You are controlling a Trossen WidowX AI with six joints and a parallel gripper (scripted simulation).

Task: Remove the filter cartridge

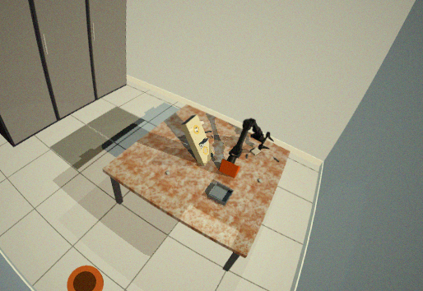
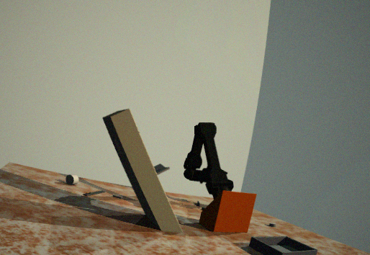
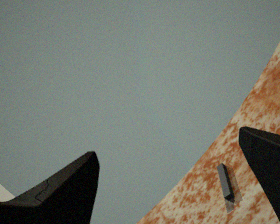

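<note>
Now: the round grey filter cartridge 66 cm ahead of my gripper tip, 34 cm to the left of it and 10 cm above it. From my gripper tip the other things lie so: tan service panel (61 cm ahead, 35 cm to the left, 3 cm above); dark tray (67 cm to the left, 24 cm ahead, 14 cm below).
</note>
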